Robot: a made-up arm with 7 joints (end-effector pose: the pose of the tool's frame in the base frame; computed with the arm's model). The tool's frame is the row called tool. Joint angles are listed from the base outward.
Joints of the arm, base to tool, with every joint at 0 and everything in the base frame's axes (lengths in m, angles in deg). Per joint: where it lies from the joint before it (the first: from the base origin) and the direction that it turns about. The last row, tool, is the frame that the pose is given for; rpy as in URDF.
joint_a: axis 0 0 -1 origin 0.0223 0.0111 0.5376
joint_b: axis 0 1 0 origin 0.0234 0.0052 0.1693
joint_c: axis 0 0 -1 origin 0.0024 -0.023 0.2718
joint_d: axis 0 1 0 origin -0.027 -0.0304 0.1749
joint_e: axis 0 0 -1 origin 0.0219 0.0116 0.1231
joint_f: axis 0 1 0 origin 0.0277 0.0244 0.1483
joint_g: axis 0 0 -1 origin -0.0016 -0.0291 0.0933
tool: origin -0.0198 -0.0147 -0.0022 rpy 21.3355 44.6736 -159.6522
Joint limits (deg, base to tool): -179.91..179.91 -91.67..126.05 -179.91..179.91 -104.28..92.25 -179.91..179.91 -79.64..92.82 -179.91..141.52
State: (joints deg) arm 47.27 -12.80 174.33 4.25 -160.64 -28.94 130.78
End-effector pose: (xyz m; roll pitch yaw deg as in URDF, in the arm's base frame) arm -0.0858 0.1606 1.4749 -20.16 15.36 -14.71
Working (the frame after each row of the table, in the pose's form):
after joint_a: 0.0223 0.0111 0.5376 0.00 0.00 -47.27
after joint_b: 0.0420 -0.0026 0.7069 0.00 -12.80 -47.27
after joint_c: -0.0142 0.0243 0.9725 1.29 12.74 138.54
after joint_d: -0.0005 0.0581 1.1483 1.31 16.99 138.64
after joint_e: -0.0491 0.0891 1.2599 4.56 -16.43 -61.57
after joint_f: -0.0455 0.1090 1.4114 6.21 -45.25 -64.70
after joint_g: -0.1085 0.1508 1.4733 34.89 31.44 177.22

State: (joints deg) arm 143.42 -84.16 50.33 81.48 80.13 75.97 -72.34
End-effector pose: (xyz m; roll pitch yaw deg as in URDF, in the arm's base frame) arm 0.1954 0.5211 0.8154 -101.91 -16.87 -1.75
Working (the frame after each row of the table, in the pose's form):
after joint_a: 0.0223 0.0111 0.5376 0.00 0.00 -143.42
after joint_b: 0.0066 -0.0070 0.7069 0.00 -84.16 -143.42
after joint_c: 0.2098 0.1724 0.7369 82.43 -39.42 131.40
after joint_d: 0.3537 0.2775 0.7143 49.97 0.37 -149.97
after joint_e: 0.2908 0.3414 0.8022 10.98 49.07 134.75
after joint_f: 0.2012 0.4379 0.8797 167.80 53.81 -63.49
after joint_g: 0.1735 0.5130 0.8235 125.57 7.23 -133.34

